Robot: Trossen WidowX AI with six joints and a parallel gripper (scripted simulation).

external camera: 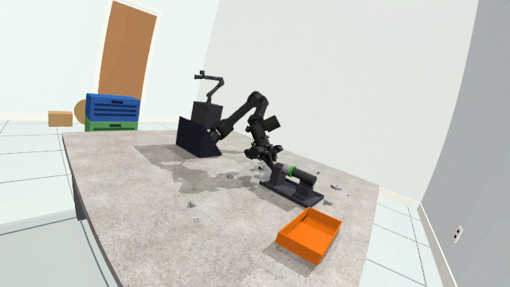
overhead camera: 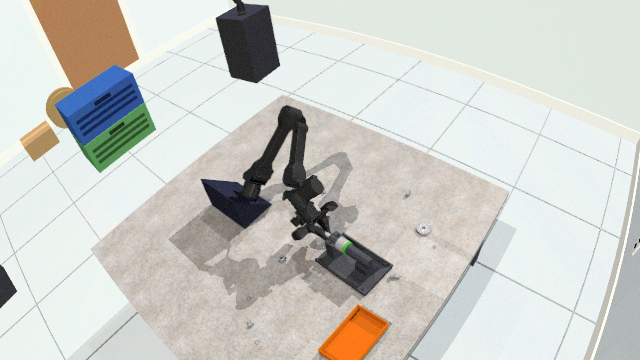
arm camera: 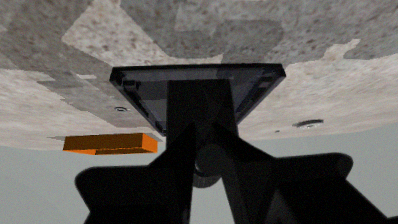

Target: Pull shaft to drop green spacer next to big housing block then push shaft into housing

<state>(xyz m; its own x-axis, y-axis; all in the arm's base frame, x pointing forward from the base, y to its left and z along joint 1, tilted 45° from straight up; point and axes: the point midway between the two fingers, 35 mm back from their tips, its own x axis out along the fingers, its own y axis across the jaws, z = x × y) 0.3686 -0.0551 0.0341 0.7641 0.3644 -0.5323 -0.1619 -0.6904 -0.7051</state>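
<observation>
The shaft is 6 cm ahead of my gripper tip, 3 cm above it and 1 cm to the right of it. Also, from my gripper tip: green spacer 8 cm ahead, 2 cm above, 1 cm to the right; orange tray 27 cm to the right, 26 cm ahead, 4 cm below.
</observation>
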